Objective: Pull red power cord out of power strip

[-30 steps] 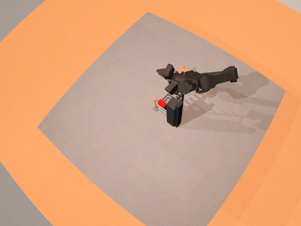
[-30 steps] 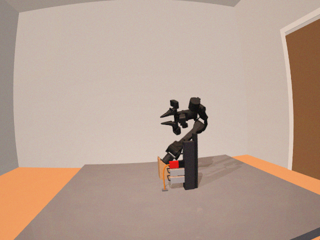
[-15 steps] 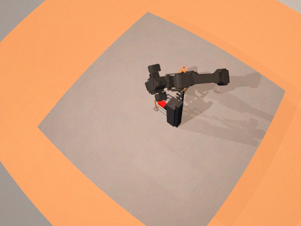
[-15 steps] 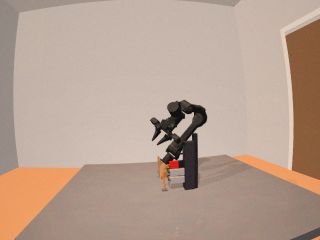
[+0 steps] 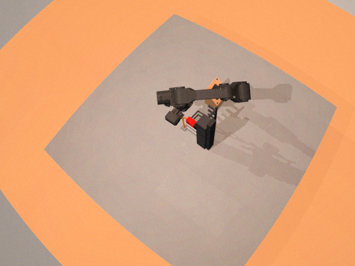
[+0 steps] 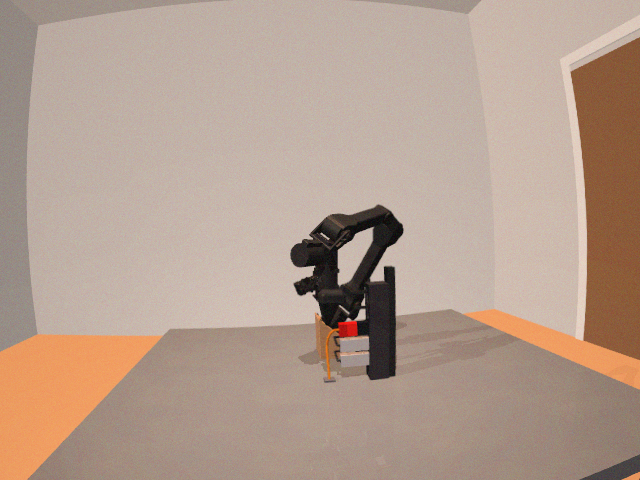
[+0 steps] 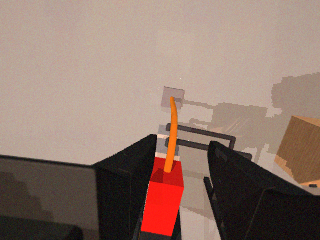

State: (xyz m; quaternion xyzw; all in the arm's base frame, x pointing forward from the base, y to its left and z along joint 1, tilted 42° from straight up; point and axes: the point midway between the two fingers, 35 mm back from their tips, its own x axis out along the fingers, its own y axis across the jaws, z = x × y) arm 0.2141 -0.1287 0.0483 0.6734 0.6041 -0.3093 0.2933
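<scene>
Right now my gripper tip is 7 cm to the right of the red plug, 1 cm short of it and 1 cm above it. From my gripper tip the other things lie so: small grey piece (16 cm below).
</scene>
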